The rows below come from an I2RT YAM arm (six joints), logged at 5 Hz.
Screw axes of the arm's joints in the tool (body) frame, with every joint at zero. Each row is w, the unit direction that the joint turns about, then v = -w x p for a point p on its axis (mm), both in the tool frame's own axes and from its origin. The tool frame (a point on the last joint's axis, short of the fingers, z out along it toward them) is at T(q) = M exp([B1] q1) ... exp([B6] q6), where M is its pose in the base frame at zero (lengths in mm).
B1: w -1 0 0 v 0 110.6 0
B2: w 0 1 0 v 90.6 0 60
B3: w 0 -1 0 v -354.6 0 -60
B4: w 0 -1 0 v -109.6 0 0
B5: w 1 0 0 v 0 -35.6 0
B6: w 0 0 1 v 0 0 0
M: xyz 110.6 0 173.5 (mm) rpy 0 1.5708 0 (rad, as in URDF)
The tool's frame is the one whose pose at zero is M.
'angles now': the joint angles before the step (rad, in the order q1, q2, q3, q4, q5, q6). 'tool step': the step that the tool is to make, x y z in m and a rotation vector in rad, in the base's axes. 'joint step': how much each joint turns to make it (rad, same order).
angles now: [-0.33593, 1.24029, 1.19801, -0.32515, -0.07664, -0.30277]
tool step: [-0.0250, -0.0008, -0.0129, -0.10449, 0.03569, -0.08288]
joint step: [-0.02125, -0.09781, -0.11101, 0.01286, 0.09725, -0.08086]
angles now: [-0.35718, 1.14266, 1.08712, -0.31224, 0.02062, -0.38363]
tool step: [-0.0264, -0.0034, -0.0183, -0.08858, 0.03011, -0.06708]
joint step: [-0.04413, -0.10495, -0.13076, 0.03444, 0.05473, -0.07922]
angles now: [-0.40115, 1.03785, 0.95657, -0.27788, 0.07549, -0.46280]
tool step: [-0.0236, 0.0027, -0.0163, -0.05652, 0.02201, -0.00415]
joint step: [-0.03219, -0.10533, -0.11222, 0.01454, -0.00520, -0.06674]
